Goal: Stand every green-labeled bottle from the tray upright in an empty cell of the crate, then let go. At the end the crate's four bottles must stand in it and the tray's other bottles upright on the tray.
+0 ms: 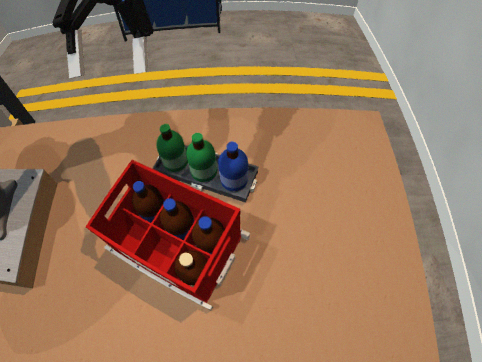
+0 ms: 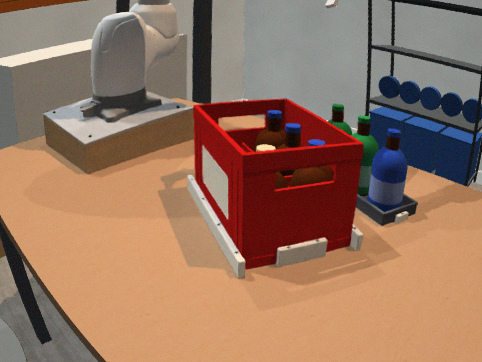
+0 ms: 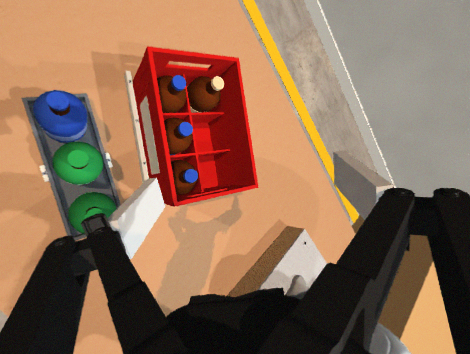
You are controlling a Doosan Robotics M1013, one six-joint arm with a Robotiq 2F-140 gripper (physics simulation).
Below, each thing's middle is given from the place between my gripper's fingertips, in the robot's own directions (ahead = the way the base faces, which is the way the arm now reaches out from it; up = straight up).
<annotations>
Right now the red crate [image 2: 239, 184] is 340 mm below my hand, 140 mm to the right of it and 20 mm ahead of it. Also, from my hand: blue bottle [image 2: 389, 168]: 340 mm below, 190 mm ahead, 30 mm to the left; cream-capped brown bottle [image 1: 189, 265]: 340 mm below, 230 mm to the right, 80 mm ahead; grey tray [image 1: 214, 185]: 410 mm below, 110 mm ahead, 60 mm to the left.
</annotations>
